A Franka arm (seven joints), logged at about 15 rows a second.
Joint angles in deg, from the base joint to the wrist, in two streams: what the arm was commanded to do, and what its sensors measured. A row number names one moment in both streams.
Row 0, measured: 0.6, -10.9, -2.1, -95.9, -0.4, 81.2, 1.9
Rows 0 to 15, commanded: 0.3, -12.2, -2.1, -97.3, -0.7, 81.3, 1.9; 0.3, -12.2, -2.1, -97.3, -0.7, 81.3, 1.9; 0.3, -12.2, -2.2, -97.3, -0.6, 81.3, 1.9; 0.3, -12.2, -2.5, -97.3, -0.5, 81.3, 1.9; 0.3, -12.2, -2.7, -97.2, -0.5, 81.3, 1.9; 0.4, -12.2, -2.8, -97.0, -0.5, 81.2, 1.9; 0.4, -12.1, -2.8, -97.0, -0.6, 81.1, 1.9; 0.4, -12.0, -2.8, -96.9, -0.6, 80.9, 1.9; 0.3, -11.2, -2.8, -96.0, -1.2, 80.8, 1.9; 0.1, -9.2, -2.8, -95.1, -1.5, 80.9, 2.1; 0.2, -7.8, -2.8, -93.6, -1.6, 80.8, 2.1; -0.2, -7.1, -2.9, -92.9, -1.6, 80.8, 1.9; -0.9, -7.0, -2.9, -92.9, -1.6, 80.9, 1.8; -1.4, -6.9, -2.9, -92.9, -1.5, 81.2, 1.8; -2.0, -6.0, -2.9, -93.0, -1.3, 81.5, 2.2; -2.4, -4.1, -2.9, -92.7, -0.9, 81.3, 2.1
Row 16, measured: -0.9, -6.9, -3.3, -94.1, -0.8, 81.6, 2.0
